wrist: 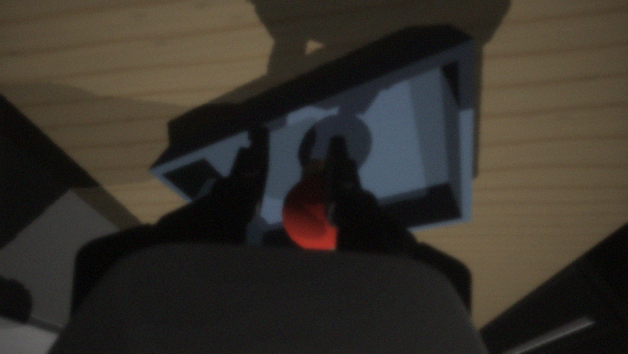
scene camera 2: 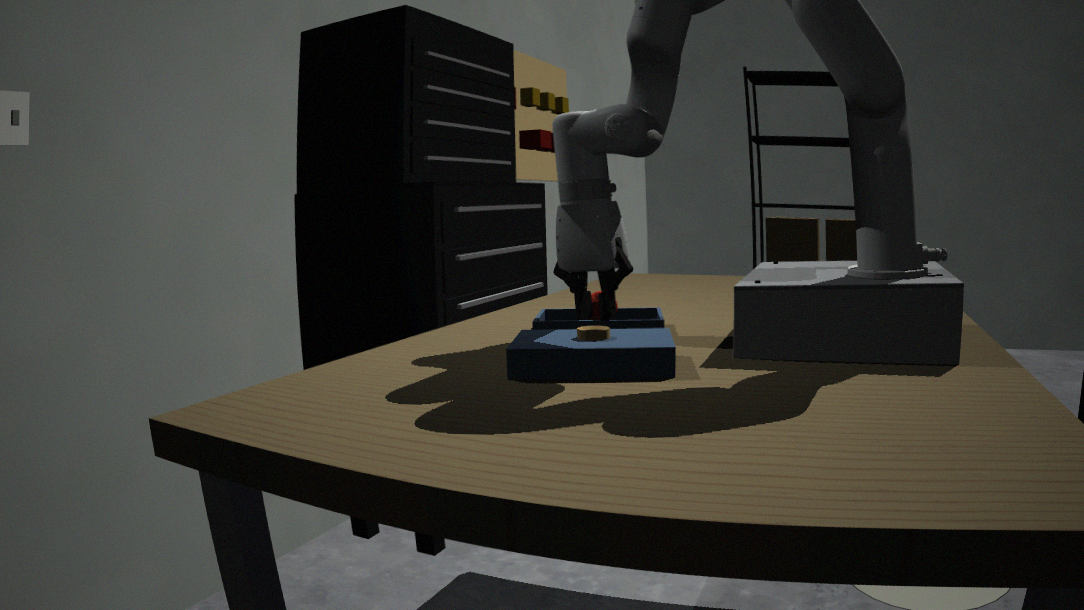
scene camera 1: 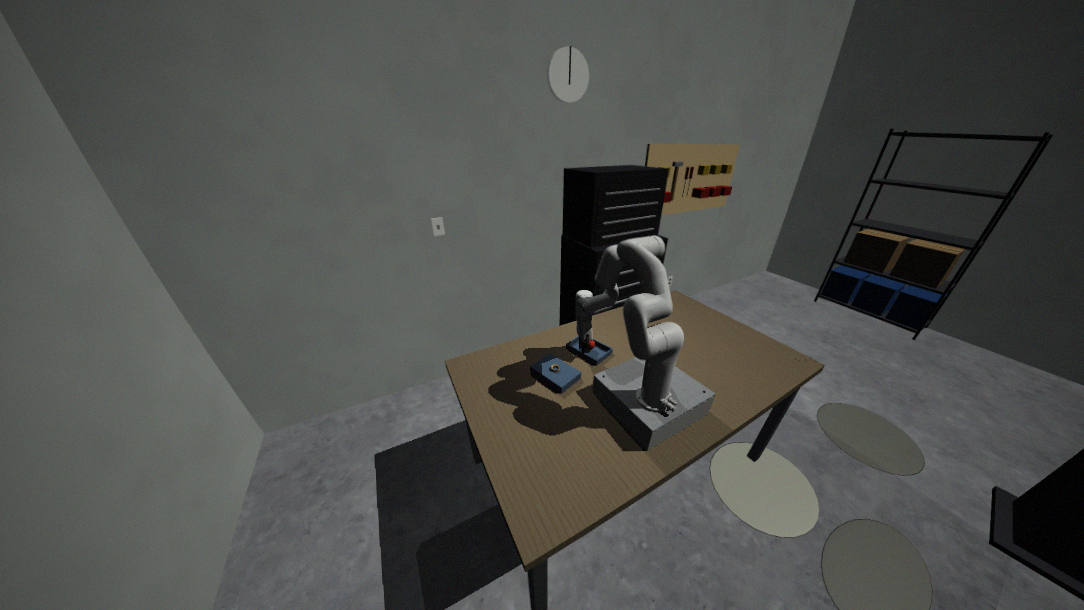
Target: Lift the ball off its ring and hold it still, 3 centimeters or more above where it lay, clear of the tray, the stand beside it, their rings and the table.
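Pixels of known places: gripper, fingertip midpoint: [wrist: 298, 151] [scene camera 2: 596, 319] [scene camera 1: 583, 349]; arm's base, link origin: [scene camera 2: 888, 274] [scene camera 1: 653, 398].
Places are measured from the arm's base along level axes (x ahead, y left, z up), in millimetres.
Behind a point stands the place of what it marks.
Note:
The red ball [scene camera 1: 592, 343] {x 424, y -96, z -48 mm} [scene camera 2: 596, 305] {x 444, y -74, z -60 mm} [wrist: 307, 220] {x 440, y -81, z -47 mm} is at the blue tray [scene camera 1: 607, 356] {x 353, y -133, z -99 mm} [scene camera 2: 656, 313] {x 367, y -168, z -84 mm} [wrist: 467, 150] {x 533, y -70, z -76 mm}; a bit of its tan ring [wrist: 314, 167] {x 442, y -80, z -92 mm} shows beside it in the wrist view. My gripper [scene camera 1: 585, 347] {x 440, y -53, z -77 mm} [scene camera 2: 595, 311] {x 440, y -53, z -77 mm} [wrist: 298, 151] {x 440, y -53, z -77 mm} points down at the tray, its fingers partly open. In the wrist view, a gap shows between the left finger and the ball, while the right finger overlaps the ball and hides its right part. Whether that finger touches the ball cannot be told. The fingers do not grip the ball from both sides.
The blue stand [scene camera 1: 559, 380] {x 331, y 177, z -68 mm} [scene camera 2: 591, 365] {x 385, y 213, z -87 mm} is beside the tray on the wooden table [scene camera 1: 523, 455] {x 142, y 472, z -103 mm} [scene camera 2: 606, 477] {x 302, y 519, z -104 mm}, with an empty tan ring [scene camera 2: 593, 334] {x 393, y 167, z -60 mm} on top. The arm's grey base block [scene camera 1: 651, 428] {x -80, y 114, z 2 mm} [scene camera 2: 845, 322] {x 78, y 100, z -53 mm} stands to the right. A black drawer cabinet [scene camera 1: 579, 204] [scene camera 2: 352, 189] stands behind.

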